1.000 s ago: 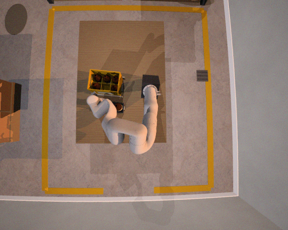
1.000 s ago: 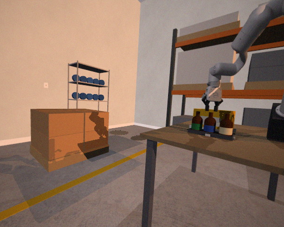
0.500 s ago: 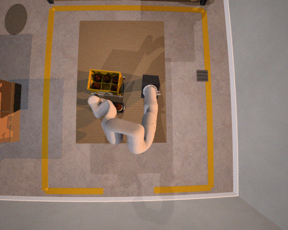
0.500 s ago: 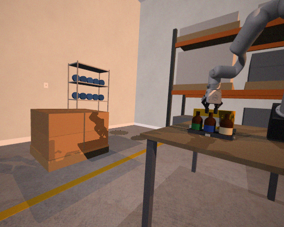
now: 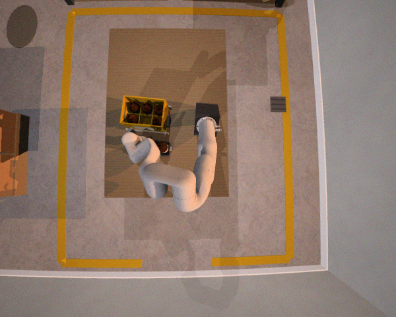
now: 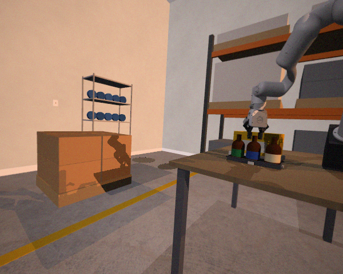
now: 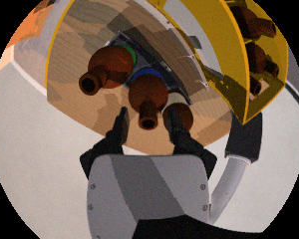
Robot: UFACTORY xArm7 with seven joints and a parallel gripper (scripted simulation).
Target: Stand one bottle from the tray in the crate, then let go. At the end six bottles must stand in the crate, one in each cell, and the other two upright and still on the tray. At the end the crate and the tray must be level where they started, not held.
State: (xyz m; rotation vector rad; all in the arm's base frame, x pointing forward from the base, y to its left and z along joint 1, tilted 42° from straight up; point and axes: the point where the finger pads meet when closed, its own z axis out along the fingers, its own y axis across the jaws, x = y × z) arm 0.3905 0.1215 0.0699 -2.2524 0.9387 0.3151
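The dark tray lies 14 cm below my hand. Round my hand: yellow crate: 23 cm to the right, 7 cm below, 2 cm ahead.
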